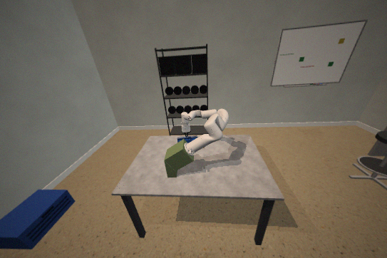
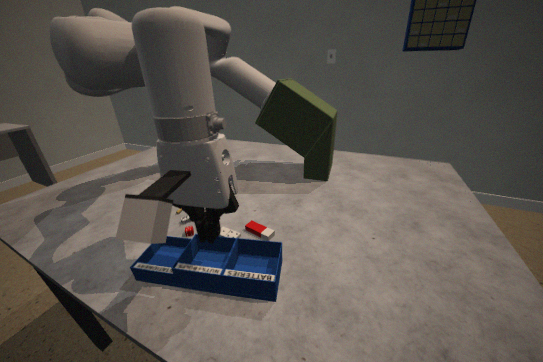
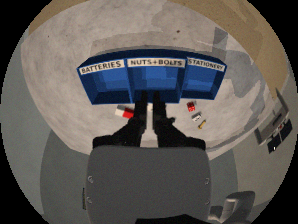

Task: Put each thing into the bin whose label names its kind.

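The small silver piece lies 150 mm to the right of my hand, 90 mm below it and 90 mm behind it. From my hand the other things lie so: blue bin 70 mm below, 10 mm to the right, 10 mm ahead; then white domino 90 mm below, 90 mm behind, 20 mm to the right; then red-and-white eraser 120 mm behind, 90 mm below, 40 mm to the left.
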